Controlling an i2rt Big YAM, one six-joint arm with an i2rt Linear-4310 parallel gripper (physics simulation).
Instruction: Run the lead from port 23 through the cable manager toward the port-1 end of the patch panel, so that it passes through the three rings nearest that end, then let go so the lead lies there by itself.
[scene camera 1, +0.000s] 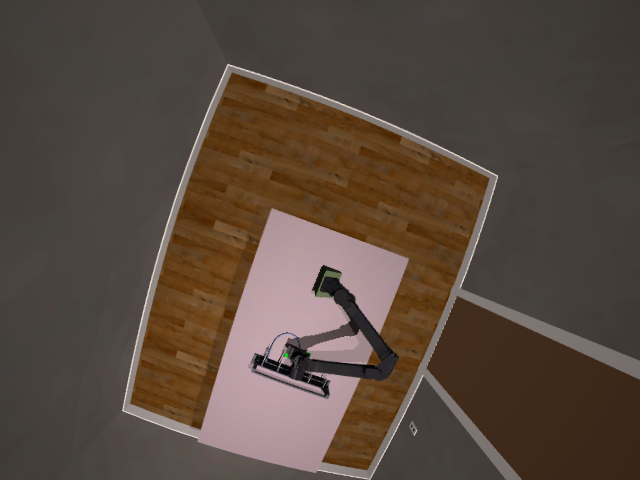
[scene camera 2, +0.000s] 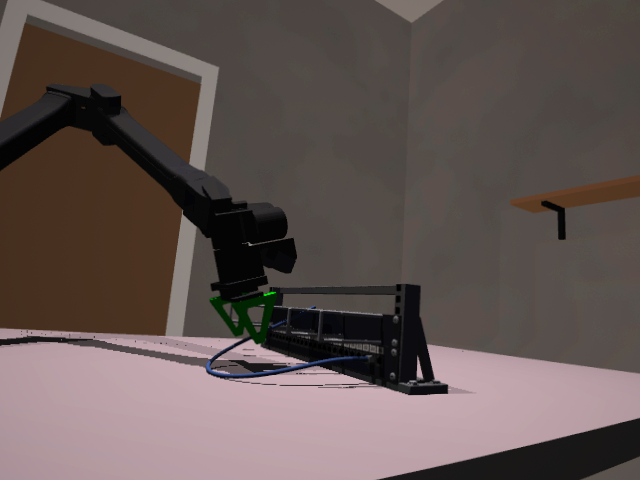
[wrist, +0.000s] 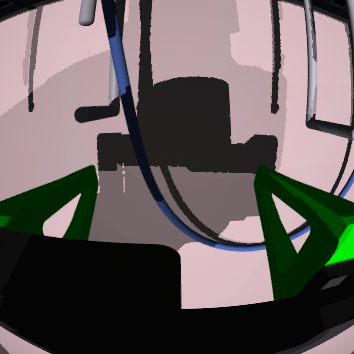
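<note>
The blue lead (scene camera 1: 273, 342) (scene camera 2: 263, 373) (wrist: 119, 55) leaves the near end of the patch panel (scene camera 2: 388, 330), loops out in front, low over the table, and comes back up to the cable manager. Its far part shows near the manager's top. Grey wire rings, one nearer ring (scene camera 2: 320, 325) and another ring (wrist: 312, 75), stick out from the manager. My gripper (scene camera 1: 297, 354) (scene camera 2: 248, 338) (wrist: 175, 173) is open in front of the manager's farther part. In the wrist view the lead crosses the gap between the fingers, not pinched. Whether it lies inside the rings there I cannot tell.
The panel's stand has an upright post (scene camera 2: 409, 330) and a foot (scene camera 2: 428, 388) at the near end. The pink table (scene camera 1: 268, 418) (scene camera 2: 289, 434) carries the stand and the arm's base (scene camera 1: 321, 281). A wall shelf (scene camera 2: 584, 197) is at the right.
</note>
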